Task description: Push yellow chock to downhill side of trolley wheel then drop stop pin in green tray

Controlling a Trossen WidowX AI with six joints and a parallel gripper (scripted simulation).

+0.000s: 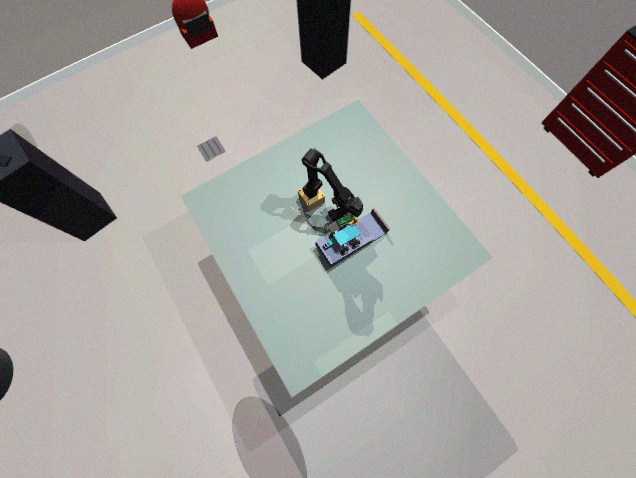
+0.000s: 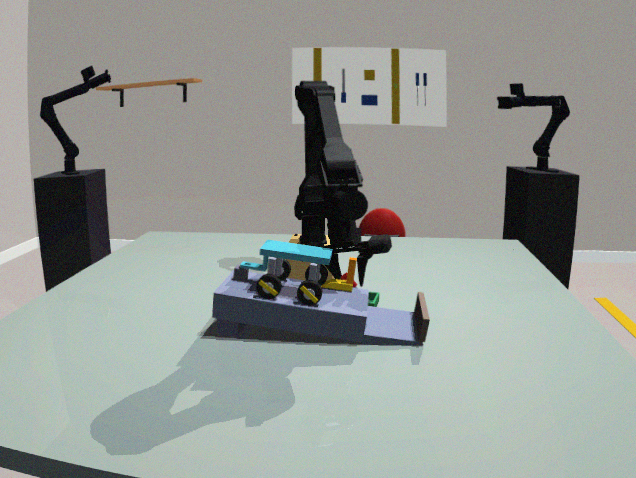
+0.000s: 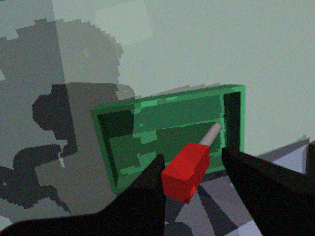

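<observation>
Right now the red-headed stop pin is 1 cm to the left of my gripper tip. Also, from my gripper tip: purple ramp 12 cm to the right, 11 cm ahead, 1 cm above; then trolley 12 cm to the right, 11 cm ahead, 7 cm above; then yellow chock 7 cm ahead, 4 cm above, 3 cm to the right.
</observation>
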